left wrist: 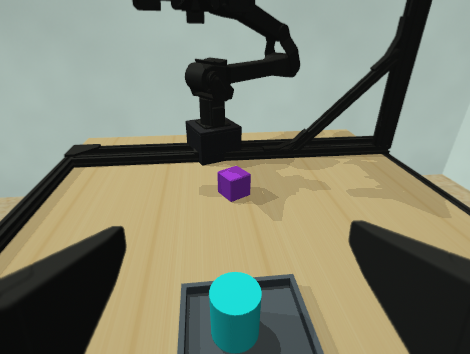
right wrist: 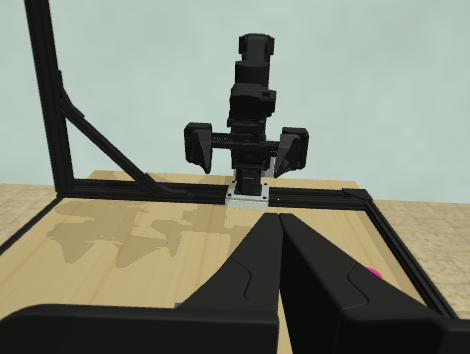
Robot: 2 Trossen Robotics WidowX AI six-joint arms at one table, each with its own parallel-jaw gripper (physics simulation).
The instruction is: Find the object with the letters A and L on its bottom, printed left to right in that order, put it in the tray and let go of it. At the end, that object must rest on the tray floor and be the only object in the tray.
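Places are measured from the left arm's base along level axes (x ahead, y left, z up), in metres.
Pixels of known places: left gripper, fingertip midpoint: (left wrist: 239,234) (right wrist: 240,173); right gripper, fingertip midpoint: (right wrist: 276,226); left arm's base at its link origin: (right wrist: 248,189); right arm's base at its link origin: (left wrist: 212,123).
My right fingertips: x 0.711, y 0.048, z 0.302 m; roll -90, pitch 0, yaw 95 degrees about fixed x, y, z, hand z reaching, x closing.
Note:
For each thing: its middle in the pictures, then the offset to it from my right fingertips. Level surfaces: height alone.
- cyan cylinder at the middle of its body: (left wrist: 235,311) 0.296 m down, 0.259 m back, 0.043 m right
- dark grey tray at the middle of its body: (left wrist: 245,328) 0.320 m down, 0.260 m back, 0.053 m right
- purple cube at the middle of its body: (left wrist: 234,183) 0.307 m down, 0.016 m ahead, 0.052 m right
- wooden table at its surface level: 0.329 m down
A cyan cylinder (left wrist: 235,312) stands upright in the dark grey tray (left wrist: 278,301) at the bottom of the left wrist view; its underside is hidden. A purple cube (left wrist: 234,184) sits on the table beyond the tray. A small part of a pink object (right wrist: 373,273) shows behind the right finger in the right wrist view. No letters show on any of them. My left gripper (left wrist: 239,234) (right wrist: 240,173) is open and empty, raised above the table. My right gripper (right wrist: 276,226) is shut and empty. A small corner of the tray also shows in the right wrist view (right wrist: 178,305).
A black frame rail (left wrist: 135,153) (right wrist: 150,191) borders the wooden table (left wrist: 125,200) (right wrist: 200,270). The right arm's base (left wrist: 214,140) stands at the far edge in the left wrist view, the left arm's pale base (right wrist: 246,201) at the far edge in the right wrist view.

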